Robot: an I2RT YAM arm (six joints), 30 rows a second.
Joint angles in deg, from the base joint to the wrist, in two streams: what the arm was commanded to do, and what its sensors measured. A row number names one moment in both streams.
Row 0, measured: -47.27 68.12 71.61 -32.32 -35.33 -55.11
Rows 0 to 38, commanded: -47.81 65.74 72.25 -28.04 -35.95 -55.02; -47.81 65.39 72.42 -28.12 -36.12 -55.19; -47.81 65.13 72.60 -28.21 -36.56 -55.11; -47.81 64.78 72.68 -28.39 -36.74 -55.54; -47.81 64.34 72.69 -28.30 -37.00 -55.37; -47.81 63.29 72.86 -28.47 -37.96 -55.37; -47.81 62.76 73.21 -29.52 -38.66 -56.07; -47.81 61.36 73.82 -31.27 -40.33 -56.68; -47.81 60.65 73.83 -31.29 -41.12 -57.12; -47.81 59.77 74.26 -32.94 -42.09 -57.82; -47.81 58.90 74.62 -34.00 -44.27 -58.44; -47.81 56.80 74.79 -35.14 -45.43 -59.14; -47.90 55.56 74.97 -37.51 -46.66 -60.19; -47.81 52.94 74.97 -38.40 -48.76 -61.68; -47.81 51.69 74.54 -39.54 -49.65 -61.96; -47.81 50.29 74.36 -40.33 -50.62 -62.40; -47.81 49.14 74.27 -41.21 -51.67 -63.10; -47.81 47.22 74.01 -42.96 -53.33 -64.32; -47.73 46.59 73.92 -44.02 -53.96 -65.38; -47.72 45.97 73.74 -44.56 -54.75 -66.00; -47.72 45.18 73.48 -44.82 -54.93 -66.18; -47.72 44.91 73.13 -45.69 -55.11 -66.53; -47.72 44.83 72.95 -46.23 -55.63 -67.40; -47.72 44.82 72.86 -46.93 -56.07 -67.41; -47.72 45.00 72.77 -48.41 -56.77 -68.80; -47.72 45.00 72.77 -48.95 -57.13 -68.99; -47.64 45.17 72.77 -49.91 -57.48 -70.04; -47.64 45.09 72.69 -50.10 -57.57 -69.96; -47.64 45.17 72.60 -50.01 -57.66 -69.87; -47.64 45.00 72.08 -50.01 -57.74 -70.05; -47.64 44.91 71.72 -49.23 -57.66 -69.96; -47.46 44.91 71.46 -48.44 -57.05 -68.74; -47.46 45.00 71.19 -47.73 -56.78 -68.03; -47.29 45.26 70.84 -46.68 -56.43 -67.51; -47.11 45.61 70.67 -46.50 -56.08 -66.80; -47.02 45.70 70.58 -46.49 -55.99 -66.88; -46.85 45.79 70.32 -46.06 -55.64 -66.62; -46.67 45.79 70.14 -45.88 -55.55 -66.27; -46.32 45.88 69.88 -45.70 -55.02 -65.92
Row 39, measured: -47.13 45.25 70.83 -47.40 -53.15 -67.53
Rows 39 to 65, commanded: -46.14 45.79 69.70 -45.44 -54.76 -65.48; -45.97 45.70 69.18 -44.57 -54.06 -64.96; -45.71 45.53 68.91 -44.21 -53.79 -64.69; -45.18 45.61 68.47 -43.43 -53.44 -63.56; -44.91 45.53 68.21 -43.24 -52.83 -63.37; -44.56 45.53 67.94 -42.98 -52.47 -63.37; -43.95 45.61 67.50 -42.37 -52.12 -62.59; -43.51 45.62 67.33 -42.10 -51.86 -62.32; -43.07 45.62 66.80 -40.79 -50.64 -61.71; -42.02 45.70 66.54 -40.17 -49.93 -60.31; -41.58 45.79 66.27 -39.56 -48.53 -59.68; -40.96 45.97 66.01 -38.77 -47.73 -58.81; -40.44 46.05 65.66 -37.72 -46.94 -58.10; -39.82 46.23 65.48 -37.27 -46.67 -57.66; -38.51 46.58 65.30 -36.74 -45.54 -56.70; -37.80 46.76 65.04 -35.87 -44.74 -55.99; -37.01 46.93 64.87 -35.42 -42.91 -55.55; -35.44 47.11 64.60 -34.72 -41.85 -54.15; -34.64 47.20 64.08 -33.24 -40.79 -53.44; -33.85 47.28 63.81 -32.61 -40.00 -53.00; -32.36 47.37 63.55 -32.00 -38.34 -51.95; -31.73 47.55 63.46 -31.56 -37.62 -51.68; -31.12 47.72 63.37 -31.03 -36.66 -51.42; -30.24 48.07 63.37 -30.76 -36.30 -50.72; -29.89 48.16 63.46 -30.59 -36.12 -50.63; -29.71 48.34 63.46 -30.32 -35.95 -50.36; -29.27 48.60 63.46 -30.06 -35.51 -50.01
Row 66, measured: -30.50 48.64 63.75 -33.69 -37.34 -53.25
